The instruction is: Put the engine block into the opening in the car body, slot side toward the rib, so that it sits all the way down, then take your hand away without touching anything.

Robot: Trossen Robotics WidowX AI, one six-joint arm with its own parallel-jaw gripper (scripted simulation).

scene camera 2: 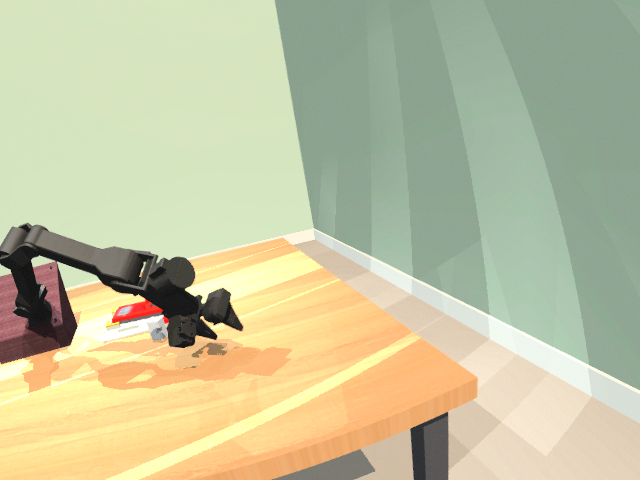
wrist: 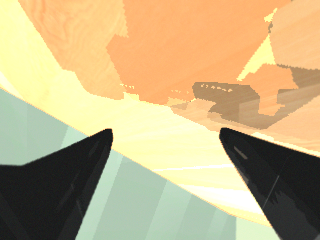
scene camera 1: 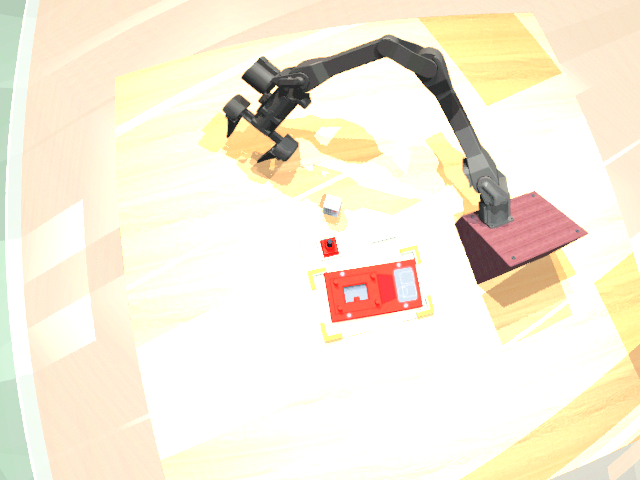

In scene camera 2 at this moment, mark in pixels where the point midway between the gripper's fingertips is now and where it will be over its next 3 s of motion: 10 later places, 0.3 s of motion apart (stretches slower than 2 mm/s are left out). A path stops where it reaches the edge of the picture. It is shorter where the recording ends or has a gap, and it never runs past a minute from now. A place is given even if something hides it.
My gripper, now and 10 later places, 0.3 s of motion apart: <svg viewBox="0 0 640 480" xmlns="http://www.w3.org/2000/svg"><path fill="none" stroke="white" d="M229 333L210 320L181 305L155 294L150 296L152 309L153 314L155 319L157 324L158 330L158 332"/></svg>
